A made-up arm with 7 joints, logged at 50 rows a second.
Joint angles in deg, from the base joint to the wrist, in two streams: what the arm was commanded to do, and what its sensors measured. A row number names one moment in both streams.
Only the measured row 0 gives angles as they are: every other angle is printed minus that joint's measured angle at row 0.
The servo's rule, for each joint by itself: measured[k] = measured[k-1] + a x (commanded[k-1-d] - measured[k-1]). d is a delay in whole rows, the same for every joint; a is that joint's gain. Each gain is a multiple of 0.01, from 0.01 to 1. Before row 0 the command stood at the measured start. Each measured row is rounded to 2 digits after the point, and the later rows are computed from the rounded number. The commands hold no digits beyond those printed.
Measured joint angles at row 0: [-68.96 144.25 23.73 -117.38 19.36 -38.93 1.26]
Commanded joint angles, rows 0 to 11: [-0.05 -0.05 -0.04 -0.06 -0.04 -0.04 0.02]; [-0.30 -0.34 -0.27 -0.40 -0.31 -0.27 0.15]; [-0.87 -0.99 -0.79 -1.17 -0.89 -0.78 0.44]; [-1.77 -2.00 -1.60 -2.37 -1.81 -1.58 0.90]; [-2.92 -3.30 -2.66 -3.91 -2.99 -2.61 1.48]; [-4.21 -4.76 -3.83 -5.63 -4.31 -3.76 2.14]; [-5.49 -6.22 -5.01 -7.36 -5.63 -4.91 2.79]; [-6.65 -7.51 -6.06 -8.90 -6.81 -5.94 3.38]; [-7.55 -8.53 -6.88 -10.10 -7.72 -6.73 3.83]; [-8.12 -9.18 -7.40 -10.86 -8.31 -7.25 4.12]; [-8.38 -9.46 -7.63 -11.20 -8.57 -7.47 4.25]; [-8.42 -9.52 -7.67 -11.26 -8.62 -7.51 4.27]
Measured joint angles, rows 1 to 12: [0.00 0.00 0.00 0.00 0.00 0.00 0.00]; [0.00 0.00 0.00 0.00 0.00 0.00 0.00]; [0.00 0.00 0.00 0.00 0.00 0.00 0.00]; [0.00 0.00 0.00 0.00 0.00 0.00 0.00]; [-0.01 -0.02 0.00 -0.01 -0.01 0.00 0.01]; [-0.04 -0.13 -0.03 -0.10 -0.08 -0.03 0.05]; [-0.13 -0.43 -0.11 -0.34 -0.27 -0.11 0.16]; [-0.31 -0.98 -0.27 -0.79 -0.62 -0.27 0.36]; [-0.60 -1.79 -0.53 -1.48 -1.17 -0.53 0.66]; [-1.00 -2.83 -0.89 -2.39 -1.89 -0.89 1.06]; [-1.49 -4.02 -1.34 -3.48 -2.75 -1.33 1.53]; [-2.06 -5.24 -1.86 -4.67 -3.68 -1.84 2.03]
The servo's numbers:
d 4
a 0.11 0.35 0.11 0.22 0.23 0.11 0.27

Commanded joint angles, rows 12 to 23: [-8.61 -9.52 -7.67 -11.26 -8.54 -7.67 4.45]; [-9.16 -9.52 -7.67 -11.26 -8.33 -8.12 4.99]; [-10.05 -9.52 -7.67 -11.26 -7.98 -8.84 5.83]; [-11.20 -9.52 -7.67 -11.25 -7.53 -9.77 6.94]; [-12.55 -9.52 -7.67 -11.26 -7.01 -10.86 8.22]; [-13.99 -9.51 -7.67 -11.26 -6.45 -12.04 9.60]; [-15.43 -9.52 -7.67 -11.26 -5.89 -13.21 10.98]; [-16.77 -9.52 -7.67 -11.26 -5.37 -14.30 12.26]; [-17.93 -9.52 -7.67 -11.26 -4.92 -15.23 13.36]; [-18.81 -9.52 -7.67 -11.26 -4.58 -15.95 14.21]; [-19.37 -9.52 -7.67 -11.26 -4.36 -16.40 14.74]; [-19.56 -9.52 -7.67 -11.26 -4.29 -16.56 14.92]
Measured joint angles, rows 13 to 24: [-2.66 -6.39 -2.41 -5.86 -4.61 -2.38 2.52]; [-3.26 -7.37 -2.96 -6.96 -5.46 -2.92 2.95]; [-3.82 -8.10 -3.47 -7.89 -6.18 -3.42 3.30]; [-4.33 -8.60 -3.93 -8.63 -6.74 -3.87 3.56]; [-4.80 -8.92 -4.34 -9.21 -7.15 -4.29 3.80]; [-5.28 -9.13 -4.71 -9.66 -7.42 -4.71 4.12]; [-5.80 -9.27 -5.04 -10.01 -7.55 -5.16 4.58]; [-6.39 -9.36 -5.33 -10.28 -7.55 -5.67 5.22]; [-7.07 -9.42 -5.59 -10.50 -7.43 -6.24 6.03]; [-7.83 -9.45 -5.82 -10.67 -7.20 -6.88 6.99]; [-8.67 -9.47 -6.02 -10.80 -6.90 -7.58 8.07]; [-9.56 -9.49 -6.20 -10.90 -6.55 -8.32 9.20]
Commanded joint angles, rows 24 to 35: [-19.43 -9.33 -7.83 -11.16 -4.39 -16.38 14.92]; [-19.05 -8.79 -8.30 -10.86 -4.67 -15.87 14.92]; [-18.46 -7.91 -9.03 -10.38 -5.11 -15.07 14.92]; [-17.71 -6.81 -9.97 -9.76 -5.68 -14.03 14.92]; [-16.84 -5.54 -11.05 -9.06 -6.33 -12.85 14.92]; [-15.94 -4.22 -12.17 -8.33 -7.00 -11.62 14.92]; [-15.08 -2.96 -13.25 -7.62 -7.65 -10.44 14.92]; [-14.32 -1.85 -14.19 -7.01 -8.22 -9.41 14.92]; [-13.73 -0.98 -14.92 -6.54 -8.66 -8.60 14.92]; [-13.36 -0.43 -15.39 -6.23 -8.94 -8.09 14.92]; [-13.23 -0.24 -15.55 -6.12 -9.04 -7.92 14.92]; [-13.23 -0.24 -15.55 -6.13 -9.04 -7.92 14.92]
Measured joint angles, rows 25 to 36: [-10.48 -9.50 -6.36 -10.98 -6.18 -9.08 10.32]; [-11.40 -9.51 -6.50 -11.04 -5.81 -9.84 11.37]; [-12.28 -9.51 -6.63 -11.09 -5.48 -10.56 12.28]; [-13.08 -9.51 -6.74 -11.13 -5.21 -11.22 12.99]; [-13.78 -9.45 -6.86 -11.14 -5.02 -11.79 13.51]; [-14.36 -9.22 -7.02 -11.08 -4.94 -12.24 13.89]; [-14.81 -8.76 -7.24 -10.93 -4.98 -12.55 14.17]; [-15.13 -8.08 -7.54 -10.67 -5.14 -12.71 14.37]; [-15.32 -7.19 -7.93 -10.32 -5.41 -12.73 14.52]; [-15.39 -6.15 -8.40 -9.88 -5.78 -12.61 14.63]; [-15.36 -5.03 -8.93 -9.38 -6.21 -12.37 14.71]; [-15.25 -3.92 -9.51 -8.86 -6.67 -12.04 14.77]
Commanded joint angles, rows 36 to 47: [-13.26 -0.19 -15.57 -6.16 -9.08 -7.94 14.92]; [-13.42 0.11 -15.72 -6.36 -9.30 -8.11 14.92]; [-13.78 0.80 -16.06 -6.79 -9.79 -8.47 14.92]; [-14.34 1.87 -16.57 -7.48 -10.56 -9.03 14.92]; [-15.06 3.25 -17.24 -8.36 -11.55 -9.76 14.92]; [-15.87 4.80 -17.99 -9.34 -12.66 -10.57 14.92]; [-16.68 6.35 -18.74 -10.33 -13.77 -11.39 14.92]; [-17.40 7.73 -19.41 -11.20 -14.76 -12.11 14.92]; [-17.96 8.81 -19.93 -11.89 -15.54 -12.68 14.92]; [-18.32 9.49 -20.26 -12.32 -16.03 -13.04 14.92]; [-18.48 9.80 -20.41 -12.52 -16.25 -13.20 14.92]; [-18.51 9.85 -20.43 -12.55 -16.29 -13.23 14.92]
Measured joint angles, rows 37 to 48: [-15.08 -2.89 -10.11 -8.35 -7.13 -11.66 14.81]; [-14.89 -2.03 -10.69 -7.88 -7.55 -11.27 14.84]; [-14.71 -1.40 -11.22 -7.49 -7.89 -10.90 14.86]; [-14.55 -0.99 -11.70 -7.19 -8.15 -10.57 14.88]; [-14.41 -0.71 -12.13 -6.96 -8.36 -10.28 14.89]; [-14.30 -0.42 -12.52 -6.83 -8.58 -10.04 14.90]; [-14.24 0.01 -12.91 -6.82 -8.86 -9.87 14.91]; [-14.25 0.66 -13.31 -6.97 -9.25 -9.78 14.91]; [-14.34 1.57 -13.74 -7.28 -9.78 -9.78 14.91]; [-14.51 2.70 -14.21 -7.73 -10.44 -9.87 14.91]; [-14.75 3.98 -14.71 -8.30 -11.21 -10.04 14.91]; [-15.04 5.29 -15.23 -8.94 -12.03 -10.27 14.91]
